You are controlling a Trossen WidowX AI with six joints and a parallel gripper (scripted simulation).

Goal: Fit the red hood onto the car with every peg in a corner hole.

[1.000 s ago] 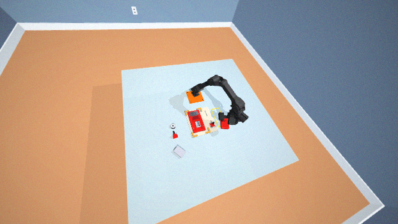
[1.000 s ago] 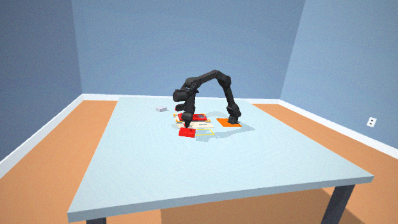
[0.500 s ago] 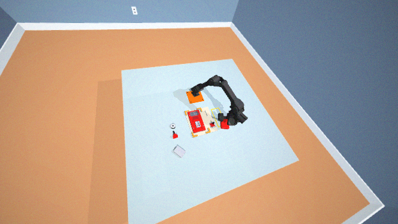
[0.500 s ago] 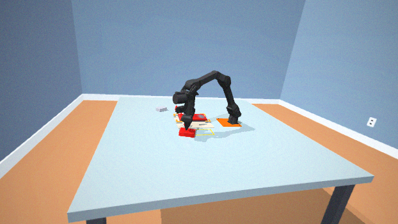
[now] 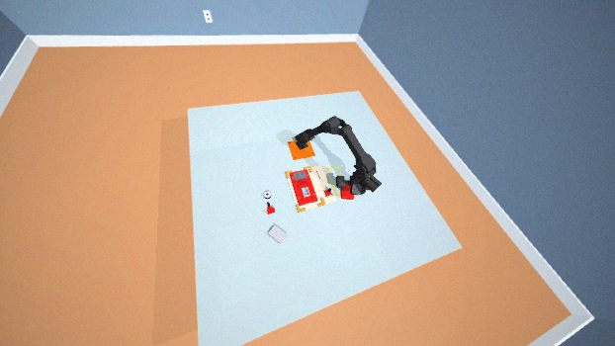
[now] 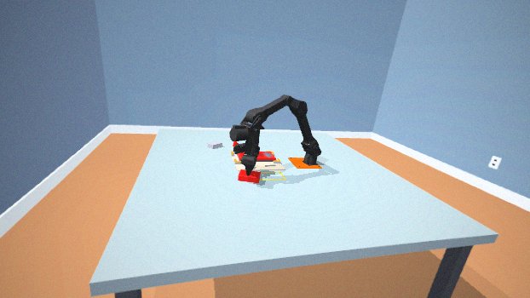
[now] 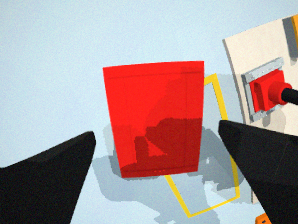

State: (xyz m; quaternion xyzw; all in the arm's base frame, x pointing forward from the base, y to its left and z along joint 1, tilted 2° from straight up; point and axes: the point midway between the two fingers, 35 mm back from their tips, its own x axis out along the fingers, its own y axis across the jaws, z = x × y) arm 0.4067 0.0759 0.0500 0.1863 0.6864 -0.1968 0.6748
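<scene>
The red hood is 20 mm below my gripper tip. From my gripper tip the other things lie so: grey engine block 100 mm behind, 220 mm to the right, 10 mm below; then small wheel 180 mm behind, 410 mm to the right, 30 mm below.
</scene>
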